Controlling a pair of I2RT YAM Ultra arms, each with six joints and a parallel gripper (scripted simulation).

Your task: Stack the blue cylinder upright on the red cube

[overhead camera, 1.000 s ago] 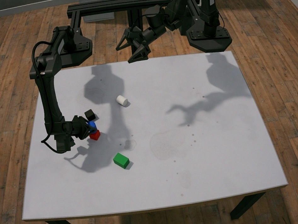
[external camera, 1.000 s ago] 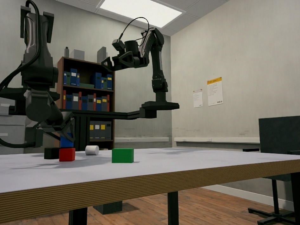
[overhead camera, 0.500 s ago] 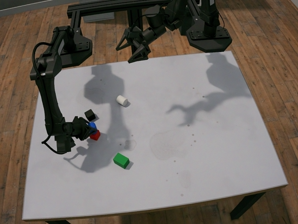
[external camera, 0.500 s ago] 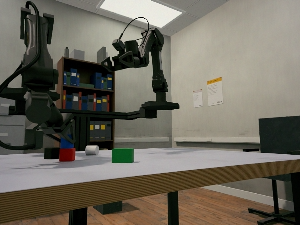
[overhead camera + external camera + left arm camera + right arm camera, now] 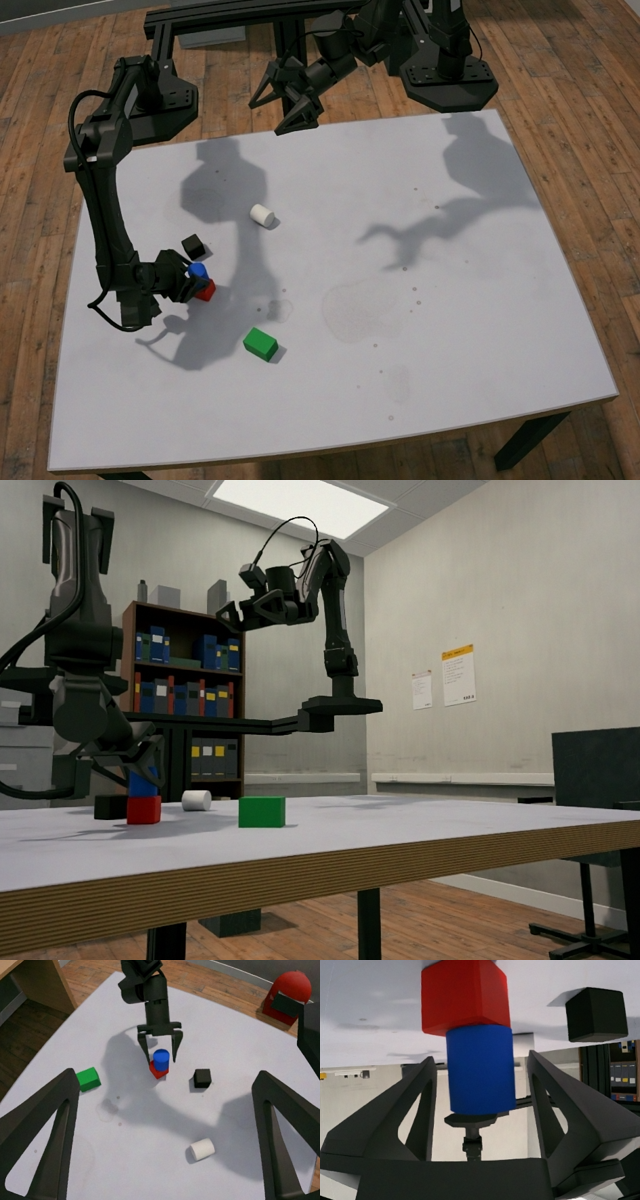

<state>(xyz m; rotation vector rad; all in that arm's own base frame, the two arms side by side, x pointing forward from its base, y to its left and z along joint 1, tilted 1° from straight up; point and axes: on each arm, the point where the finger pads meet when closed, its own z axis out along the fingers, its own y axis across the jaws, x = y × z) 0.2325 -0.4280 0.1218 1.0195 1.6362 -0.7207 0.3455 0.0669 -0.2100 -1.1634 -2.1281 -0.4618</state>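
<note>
Right now the blue cylinder is right at my right hand. The rest, counted from my right hand: red cube: 40 mm below, 10 mm ahead; then black cube: 110 mm behind, 40 mm below, 20 mm to the right; then green block: 160 mm ahead, 130 mm to the left, 40 mm below.
</note>
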